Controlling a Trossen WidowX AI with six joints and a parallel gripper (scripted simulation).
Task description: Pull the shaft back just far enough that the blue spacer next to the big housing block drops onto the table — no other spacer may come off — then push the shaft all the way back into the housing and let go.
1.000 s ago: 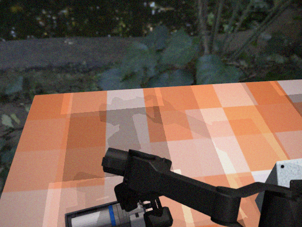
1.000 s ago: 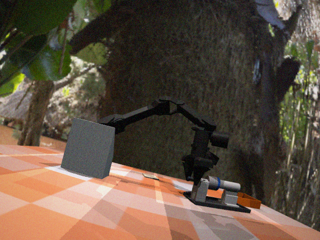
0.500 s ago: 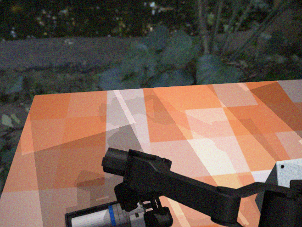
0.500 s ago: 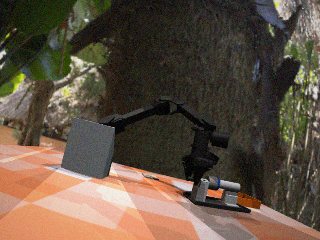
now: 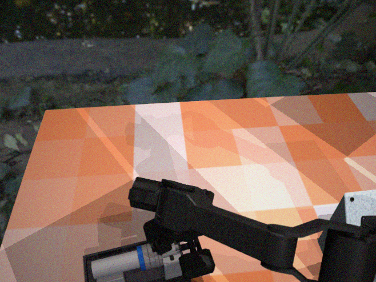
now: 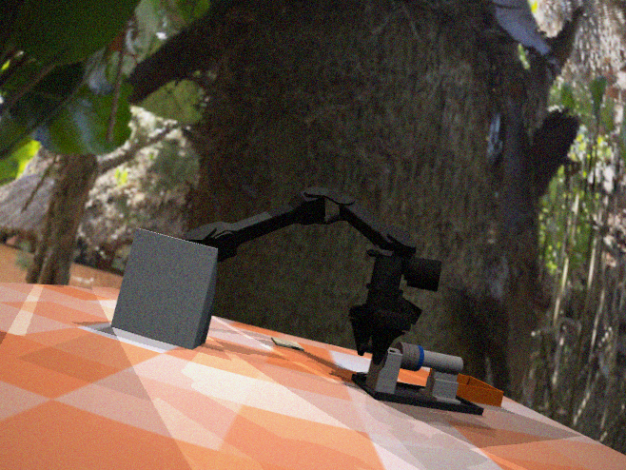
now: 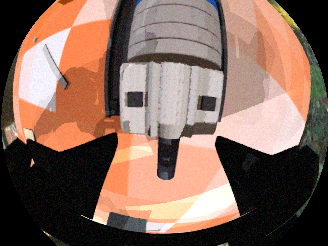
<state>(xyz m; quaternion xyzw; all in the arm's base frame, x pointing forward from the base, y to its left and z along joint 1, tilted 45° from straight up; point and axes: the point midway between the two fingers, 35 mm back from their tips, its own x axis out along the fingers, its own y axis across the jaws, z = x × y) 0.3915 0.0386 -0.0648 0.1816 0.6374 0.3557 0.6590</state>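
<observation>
Now: the thin dark shaft 5 cm ahead of my gripper tip, 2 cm above it and 1 cm to the left of it. The rest, counted from my gripper tip: blue spacer (10 cm ahead, 3 cm to the left, 2 cm above); then small flat plate (40 cm to the left, 18 cm behind, 5 cm below); then orange tray (28 cm ahead, 22 cm to the left, 5 cm below).
</observation>
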